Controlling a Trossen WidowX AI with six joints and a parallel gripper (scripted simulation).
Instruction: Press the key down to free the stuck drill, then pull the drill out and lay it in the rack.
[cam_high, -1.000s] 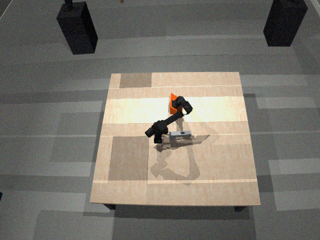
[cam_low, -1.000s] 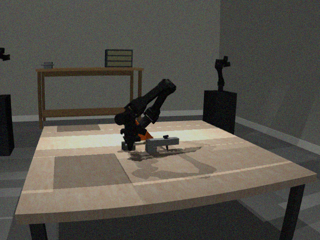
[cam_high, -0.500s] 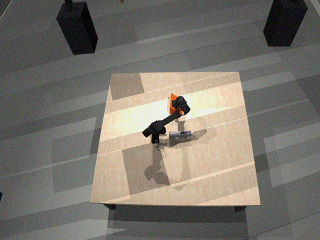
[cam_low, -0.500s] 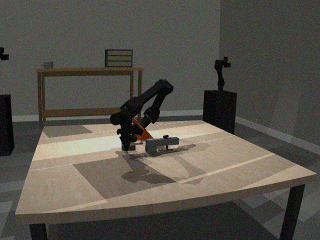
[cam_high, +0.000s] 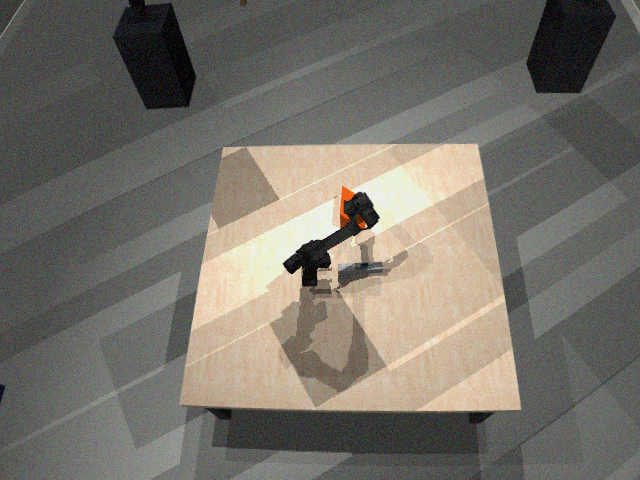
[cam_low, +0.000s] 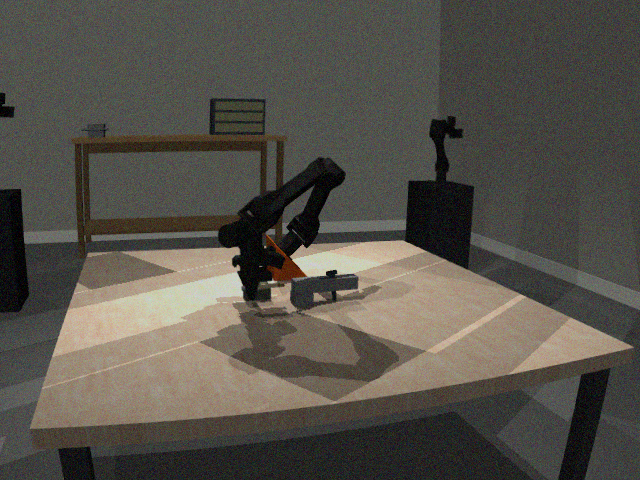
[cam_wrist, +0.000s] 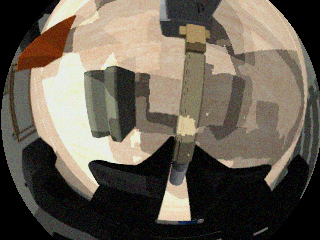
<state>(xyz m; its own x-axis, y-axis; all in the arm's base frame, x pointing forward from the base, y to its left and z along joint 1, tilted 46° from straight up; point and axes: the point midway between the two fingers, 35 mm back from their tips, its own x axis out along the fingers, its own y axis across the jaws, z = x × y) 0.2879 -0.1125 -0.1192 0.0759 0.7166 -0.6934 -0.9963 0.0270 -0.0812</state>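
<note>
Right now my gripper tip is 8 cm past the dark box and 3 cm to the right of it. The rest, counted from my gripper tip: grey block 20 cm to the left, 2 cm above, 1 cm behind; then black key 23 cm to the left, 3 cm above, 1 cm behind.
</note>
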